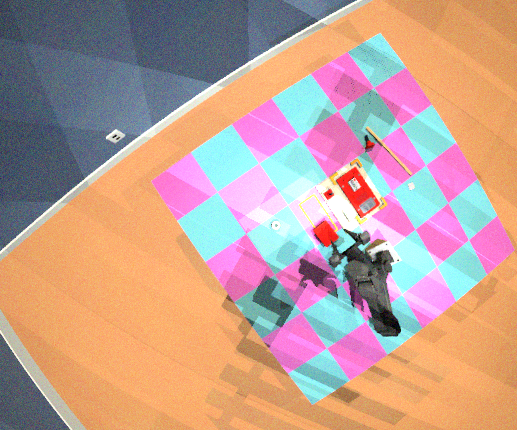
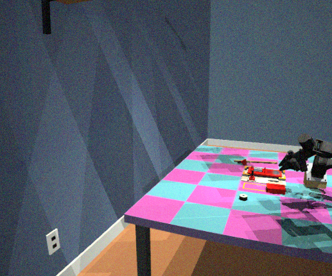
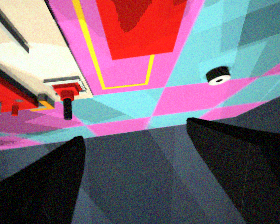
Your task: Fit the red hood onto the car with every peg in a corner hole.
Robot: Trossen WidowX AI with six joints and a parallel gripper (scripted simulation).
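The red hood lies 1 cm ahead of my gripper tip, 2 cm to the left of it and 11 cm below it. From my gripper tip the other things lie so: wooden stick 15 cm ahead, 44 cm to the right, 12 cm below.
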